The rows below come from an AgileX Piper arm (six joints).
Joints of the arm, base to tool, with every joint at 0 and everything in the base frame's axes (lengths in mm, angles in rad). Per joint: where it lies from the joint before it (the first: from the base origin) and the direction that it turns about. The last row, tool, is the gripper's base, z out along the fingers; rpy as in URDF.
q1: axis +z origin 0 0 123
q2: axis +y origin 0 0 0
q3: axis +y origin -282.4 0 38.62
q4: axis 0.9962 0 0.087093 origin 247.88 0 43.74
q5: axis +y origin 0 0 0
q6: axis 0.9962 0 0.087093 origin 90.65 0 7.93
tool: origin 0 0 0 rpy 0 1.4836 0
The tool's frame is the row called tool.
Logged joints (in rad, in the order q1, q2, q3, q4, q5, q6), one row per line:
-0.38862, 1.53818, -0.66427, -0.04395, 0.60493, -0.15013
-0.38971, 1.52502, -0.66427, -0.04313, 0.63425, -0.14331
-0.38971, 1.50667, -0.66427, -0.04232, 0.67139, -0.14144
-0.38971, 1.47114, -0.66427, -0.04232, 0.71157, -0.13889
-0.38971, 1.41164, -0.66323, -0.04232, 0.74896, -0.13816
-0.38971, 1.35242, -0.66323, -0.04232, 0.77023, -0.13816
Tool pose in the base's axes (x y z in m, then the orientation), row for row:
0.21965, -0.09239, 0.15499, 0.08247, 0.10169, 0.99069, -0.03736
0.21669, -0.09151, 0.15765, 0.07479, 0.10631, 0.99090, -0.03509
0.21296, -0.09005, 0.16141, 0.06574, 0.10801, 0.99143, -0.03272
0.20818, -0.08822, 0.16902, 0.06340, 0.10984, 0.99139, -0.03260
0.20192, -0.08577, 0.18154, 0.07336, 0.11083, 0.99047, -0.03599
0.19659, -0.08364, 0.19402, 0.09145, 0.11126, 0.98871, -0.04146
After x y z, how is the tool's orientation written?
As a quaternion, w x y z.
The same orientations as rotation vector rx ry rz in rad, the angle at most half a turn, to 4 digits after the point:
0.3037, 2.9588, -0.1116
0.3190, 2.9730, -0.1053
0.3258, 2.9907, -0.0987
0.3318, 2.9948, -0.0985
0.3328, 2.9742, -0.1081
0.3305, 2.9373, -0.1232

